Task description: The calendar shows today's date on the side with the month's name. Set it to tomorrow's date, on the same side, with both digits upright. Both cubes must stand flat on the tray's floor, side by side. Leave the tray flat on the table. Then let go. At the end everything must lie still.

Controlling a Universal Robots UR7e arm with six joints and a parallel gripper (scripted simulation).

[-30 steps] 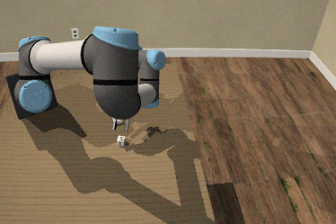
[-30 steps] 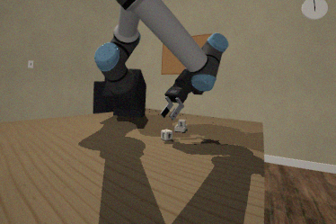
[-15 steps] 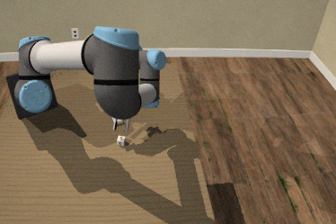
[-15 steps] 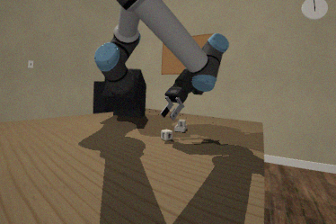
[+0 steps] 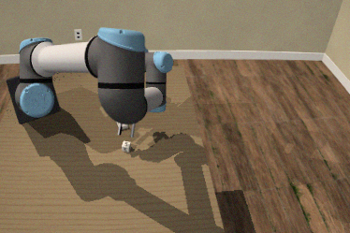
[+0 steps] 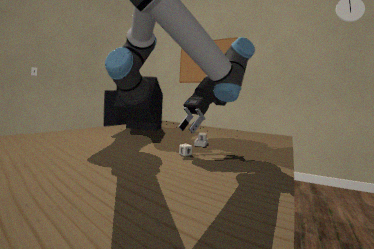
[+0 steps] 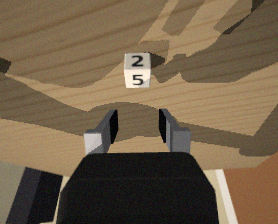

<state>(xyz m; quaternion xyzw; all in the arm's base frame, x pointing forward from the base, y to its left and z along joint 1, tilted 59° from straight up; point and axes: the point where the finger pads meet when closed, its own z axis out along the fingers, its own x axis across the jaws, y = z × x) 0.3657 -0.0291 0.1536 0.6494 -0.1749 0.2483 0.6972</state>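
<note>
Now: hand 1 cm to the left of the white digit cube and 8 cm above it. Also, from my hand: white tray (1 cm behind, 15 cm to the left, 8 cm below).
</note>
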